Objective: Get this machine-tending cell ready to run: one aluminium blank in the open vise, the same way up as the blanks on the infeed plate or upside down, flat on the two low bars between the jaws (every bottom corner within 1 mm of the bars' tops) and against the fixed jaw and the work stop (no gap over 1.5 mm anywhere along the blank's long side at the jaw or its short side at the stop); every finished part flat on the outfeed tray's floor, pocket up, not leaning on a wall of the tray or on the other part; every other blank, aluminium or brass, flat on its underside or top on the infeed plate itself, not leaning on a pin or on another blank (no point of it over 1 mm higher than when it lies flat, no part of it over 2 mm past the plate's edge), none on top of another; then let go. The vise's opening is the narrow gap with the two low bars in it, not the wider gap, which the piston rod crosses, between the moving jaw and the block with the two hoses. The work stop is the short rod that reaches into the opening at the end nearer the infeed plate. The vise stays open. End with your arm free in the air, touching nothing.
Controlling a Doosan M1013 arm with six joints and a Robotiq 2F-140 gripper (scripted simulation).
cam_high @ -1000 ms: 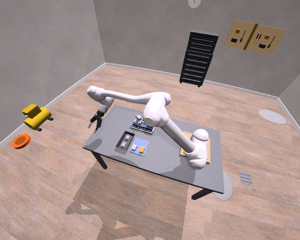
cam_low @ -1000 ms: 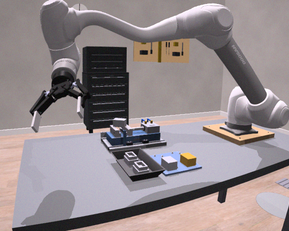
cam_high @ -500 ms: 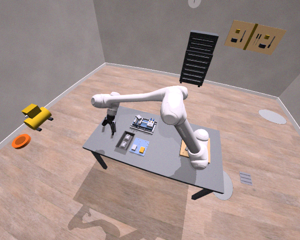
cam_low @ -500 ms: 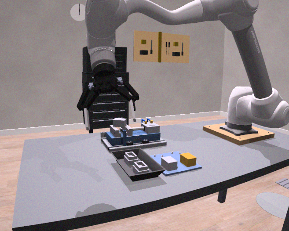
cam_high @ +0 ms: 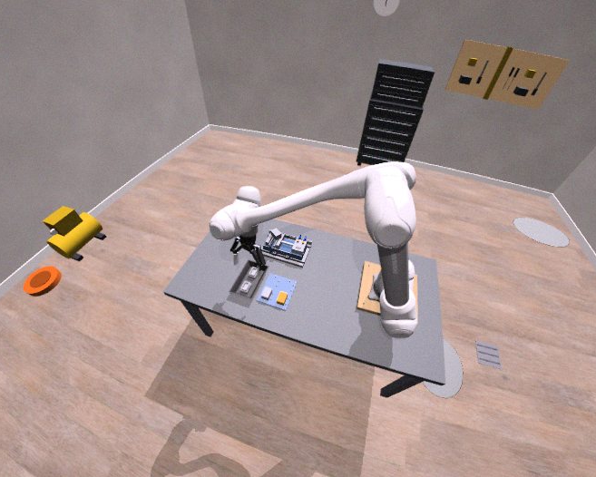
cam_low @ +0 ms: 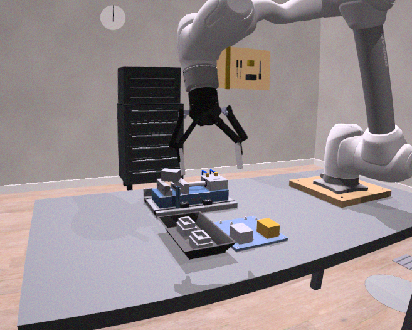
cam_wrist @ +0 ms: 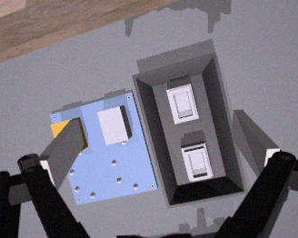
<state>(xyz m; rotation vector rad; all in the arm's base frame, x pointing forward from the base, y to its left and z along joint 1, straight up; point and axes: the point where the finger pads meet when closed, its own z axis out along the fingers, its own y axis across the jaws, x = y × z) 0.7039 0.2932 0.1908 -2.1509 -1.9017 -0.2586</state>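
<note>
Now: the infeed plate 220 mm below my hand, 130 mm behind it and 50 mm to the right of it. Also, from my hand: dark work stop rod: 290 mm to the right, 130 mm below, 20 mm ahead; fixed jaw: 340 mm to the right, 140 mm below, 60 mm ahead; brass blank: 190 mm below, 180 mm behind, 10 mm to the right.
</note>
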